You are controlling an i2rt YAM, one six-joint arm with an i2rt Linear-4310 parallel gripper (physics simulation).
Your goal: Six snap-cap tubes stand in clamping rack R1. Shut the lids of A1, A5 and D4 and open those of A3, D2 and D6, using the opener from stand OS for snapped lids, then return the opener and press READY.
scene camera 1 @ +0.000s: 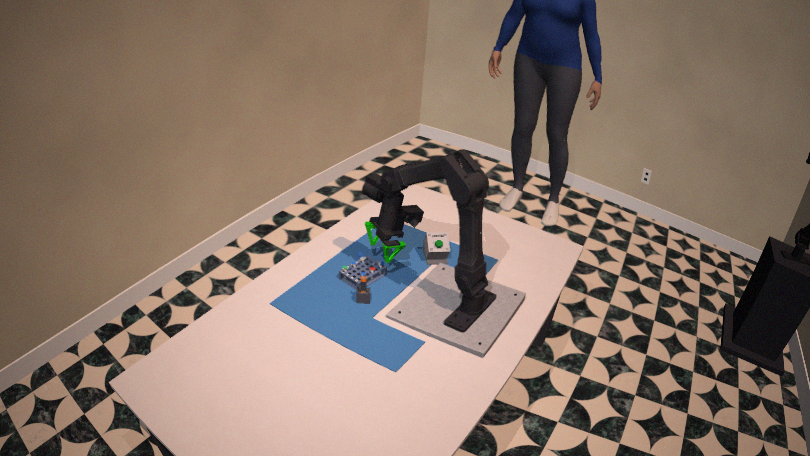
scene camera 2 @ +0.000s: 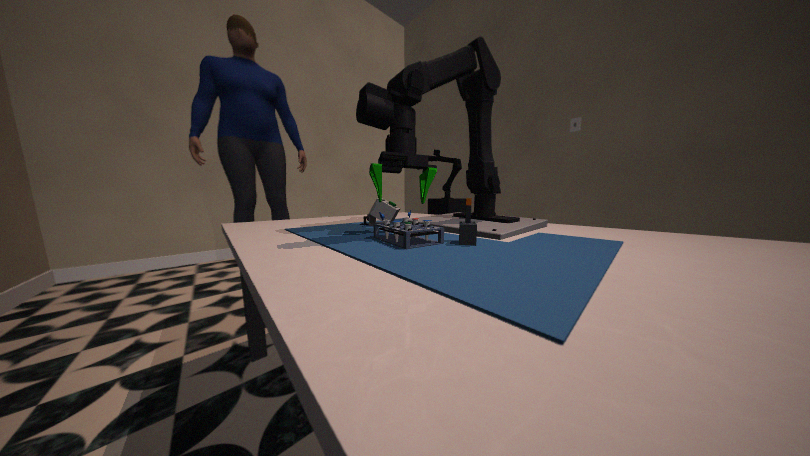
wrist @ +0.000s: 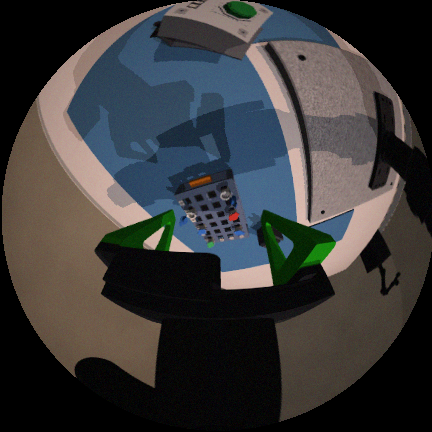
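Pixels of known places: gripper, fingertip midpoint: (scene camera 1: 380, 253) (scene camera 2: 402, 202) (wrist: 217, 214); arm's base, link origin: (scene camera 1: 471, 310) (scene camera 2: 483, 218) (wrist: 384, 143).
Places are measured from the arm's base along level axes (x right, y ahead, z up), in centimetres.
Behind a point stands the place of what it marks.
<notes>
My gripper (scene camera 1: 381, 253) {x -0.4, y 33.1, z 5.6 cm} (scene camera 2: 401, 201) {x -0.4, y 33.1, z 5.6 cm} (wrist: 217, 214) {x -0.4, y 33.1, z 5.6 cm} is open and empty, above the rack and offset toward the READY box. Rack R1 (scene camera 2: 406, 239) {x -11.2, y 40.4, z -0.2 cm} (wrist: 239, 200) {x -5.2, y 31.6, z -1.7 cm} holds the tubes upright. In the wrist view, pale open mouths (wrist: 225, 194) {x -1.0, y 32.5, z 1.6 cm} (wrist: 191, 216) {x -2.5, y 38.6, z 2.0 cm} show beside raised blue lids (wrist: 233, 202) {x -1.2, y 31.6, z 3.5 cm} (wrist: 183, 220) {x -1.8, y 39.2, z 3.3 cm}. A red lid (wrist: 233, 216) {x -4.5, y 32.7, z 2.3 cm}, a green lid (wrist: 210, 244) {x -9.9, y 39.0, z 2.5 cm} and two more blue lids (wrist: 240, 233) {x -8.7, y 32.9, z 2.4 cm} (wrist: 202, 232) {x -6.3, y 38.7, z 2.3 cm} also show; their exact states are too small to tell. The orange-topped opener (scene camera 1: 363, 278) {x -14.8, y 28.3, z 6.4 cm} (scene camera 2: 468, 210) {x -14.9, y 28.9, z 4.4 cm} stands upright in stand OS (scene camera 1: 363, 296) {x -15.6, y 27.2, z 0.8 cm} (scene camera 2: 467, 233) {x -15.6, y 29.8, z 0.3 cm}.
The READY box (scene camera 1: 437, 254) {x 16.6, y 22.8, z 1.3 cm} (scene camera 2: 382, 210) {x 16.8, y 27.4, z 2.8 cm} (wrist: 200, 30) with its green button (scene camera 1: 438, 243) {x 17.2, y 23.3, z 5.0 cm} (wrist: 240, 9) stands on the blue mat (scene camera 1: 317, 305) {x -25.7, y 36.5, z -1.9 cm} (scene camera 2: 510, 271) {x -27.5, y 37.8, z -1.9 cm}, beyond the rack from the stand. The grey base plate (scene camera 1: 430, 305) {x -4.9, y 11.0, z -0.5 cm} (wrist: 330, 100) {x 7.0, y 15.4, z -0.2 cm} lies beside the mat. A person stands behind the table.
</notes>
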